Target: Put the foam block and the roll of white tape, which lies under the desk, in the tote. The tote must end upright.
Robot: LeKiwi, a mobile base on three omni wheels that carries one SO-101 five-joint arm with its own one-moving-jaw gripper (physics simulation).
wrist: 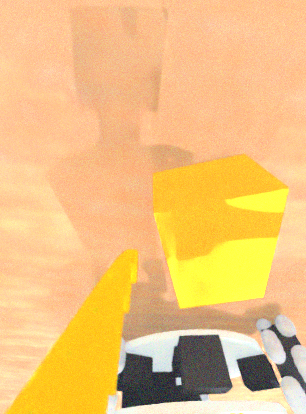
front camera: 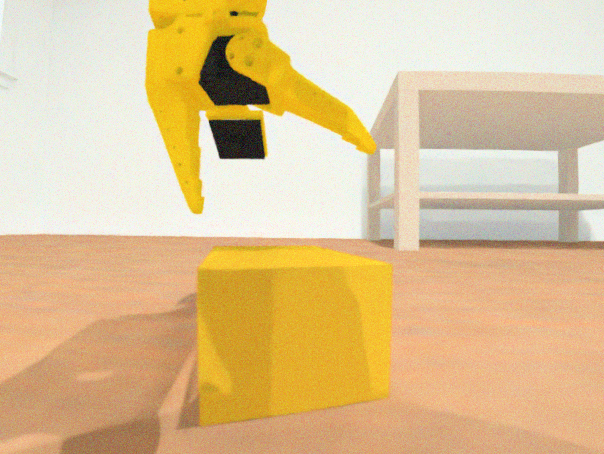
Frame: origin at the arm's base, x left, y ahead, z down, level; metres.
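Seen in the pictures: hand, its tool point: [wrist: 137,261] [front camera: 201,205].
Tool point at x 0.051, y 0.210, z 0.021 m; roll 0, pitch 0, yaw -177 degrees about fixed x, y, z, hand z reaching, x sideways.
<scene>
A point is followed by its place in that frame.
The yellow foam block [front camera: 295,335] @(z 0.065, x -0.002, y 0.133 m) [wrist: 225,240] @(z 0.044, x 0.007, y 0.197 m) stands on the floor close in front of the base. My gripper [front camera: 287,180] is open and empty, with its jaws spread wide above the block in the front view. Its fixed jaw is at the left and its moving jaw points out to the right. In the wrist view one jaw shows at the lower left, with its tip left of the block and apart from it; the moving jaw is out of that picture. The roll of white tape, the tote and the desk cannot be made out in either view.
A pale wooden table [front camera: 407,165] @(z -0.120, x -0.286, y 0.725 m) with a lower shelf stands at the back right, near a white wall [front camera: 90,150] @(z -0.382, x 1.128, y 1.602 m). The wooden floor [front camera: 500,320] @(z 0.090, x -0.129, y 0.211 m) carries the arm's shadow at the left. My base's wheel [wrist: 285,350] shows at the lower right of the wrist view.
</scene>
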